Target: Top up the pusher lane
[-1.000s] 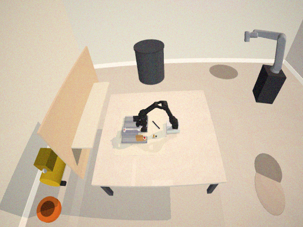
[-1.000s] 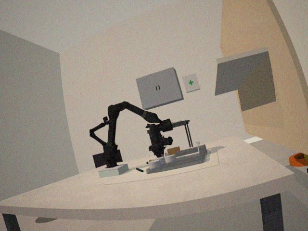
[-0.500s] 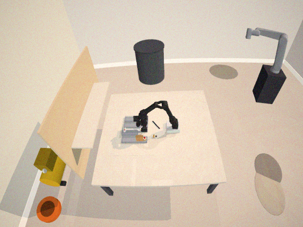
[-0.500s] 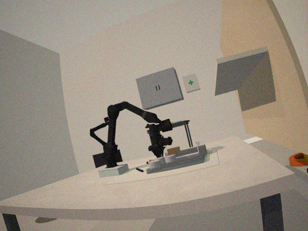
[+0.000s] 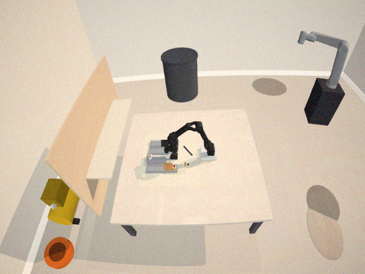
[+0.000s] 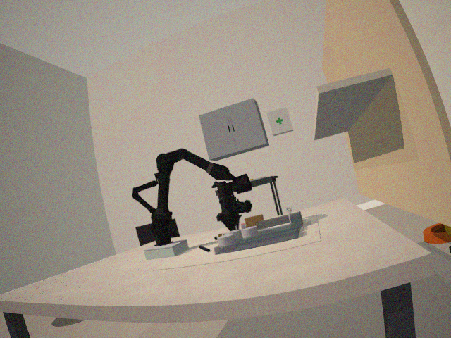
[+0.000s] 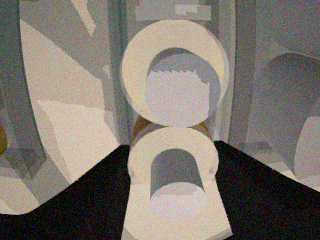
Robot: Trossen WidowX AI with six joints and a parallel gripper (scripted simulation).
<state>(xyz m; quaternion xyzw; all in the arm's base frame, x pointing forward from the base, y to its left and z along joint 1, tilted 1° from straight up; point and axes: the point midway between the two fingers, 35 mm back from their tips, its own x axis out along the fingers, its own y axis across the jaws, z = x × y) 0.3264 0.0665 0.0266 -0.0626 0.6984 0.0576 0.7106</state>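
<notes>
Now: the small jar 120 mm behind my gripper tip, 70 mm to the left of it and 10 mm below it. The rest, counted from my gripper tip: pusher plate: 140 mm ahead, 50 mm to the left, 20 mm above; then brown box: 30 mm ahead, 130 mm to the left, 10 mm above; then black stick: 100 mm behind, 90 mm to the right, 20 mm below.
</notes>
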